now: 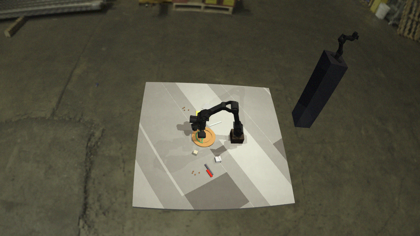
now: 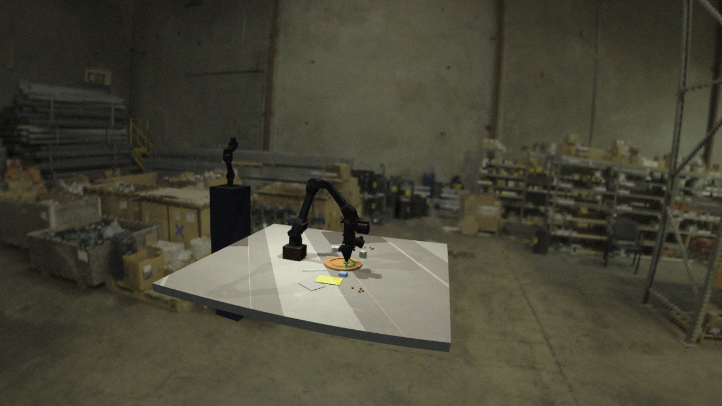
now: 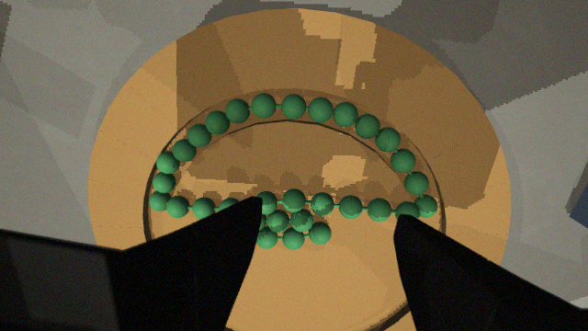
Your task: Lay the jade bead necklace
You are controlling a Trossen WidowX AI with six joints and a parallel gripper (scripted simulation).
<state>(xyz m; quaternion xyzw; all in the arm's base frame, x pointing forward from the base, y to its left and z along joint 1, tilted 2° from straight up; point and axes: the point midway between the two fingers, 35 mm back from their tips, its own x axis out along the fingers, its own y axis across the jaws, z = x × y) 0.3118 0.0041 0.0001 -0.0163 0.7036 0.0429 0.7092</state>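
My gripper tip is now 3 cm short of the cream cube, 18 cm to the right of it and 2 cm above it. The rest, counted from my gripper tip: yellow pad: 2 cm behind, 23 cm to the right, 3 cm below; then white strip: 13 cm behind, 14 cm to the right, 3 cm below; then blue block: 2 cm ahead, 14 cm to the right, 3 cm below.
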